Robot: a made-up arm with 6 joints.
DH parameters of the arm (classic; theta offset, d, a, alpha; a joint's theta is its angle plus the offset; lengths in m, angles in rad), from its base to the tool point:
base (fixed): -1.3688 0 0.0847 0
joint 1: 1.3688 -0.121 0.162 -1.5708
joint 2: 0 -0.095 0.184 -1.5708
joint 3: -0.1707 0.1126 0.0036 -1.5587
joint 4: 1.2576 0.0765 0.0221 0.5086
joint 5: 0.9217 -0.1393 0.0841 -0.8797
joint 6: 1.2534 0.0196 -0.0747 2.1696
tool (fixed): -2.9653 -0.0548 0 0
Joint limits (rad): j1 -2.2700..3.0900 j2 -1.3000..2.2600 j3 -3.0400..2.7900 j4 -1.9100..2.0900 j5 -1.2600..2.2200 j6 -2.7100..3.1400
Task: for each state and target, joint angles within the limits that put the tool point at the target. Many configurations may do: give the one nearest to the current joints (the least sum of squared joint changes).
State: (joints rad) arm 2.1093 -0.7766 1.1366 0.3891 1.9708 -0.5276
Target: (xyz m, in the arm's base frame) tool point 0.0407 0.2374 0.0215
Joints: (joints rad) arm 1.7193 -1.2267 1.1139 0.3255 2.0430 -0.4676
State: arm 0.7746 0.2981 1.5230 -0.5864 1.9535 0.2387
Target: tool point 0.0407 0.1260 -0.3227
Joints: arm 1.5663 0.5716 1.9548 -0.3336 2.2124 0.8971
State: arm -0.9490 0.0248 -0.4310 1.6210 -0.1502 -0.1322
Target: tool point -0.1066 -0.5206 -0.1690
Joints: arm -1.4542 -0.4864 -0.9271 1.8054 0.1108 0.4815
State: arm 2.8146 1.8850 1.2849 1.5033 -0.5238 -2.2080
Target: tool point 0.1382 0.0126 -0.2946
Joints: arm 3.0900 1.7113 1.4321 1.8921 -0.2483 -1.4688
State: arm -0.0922 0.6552 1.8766 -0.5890 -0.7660 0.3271
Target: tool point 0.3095 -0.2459 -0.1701
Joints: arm -0.0743 0.0452 1.7682 -0.4808 -0.7029 0.5396
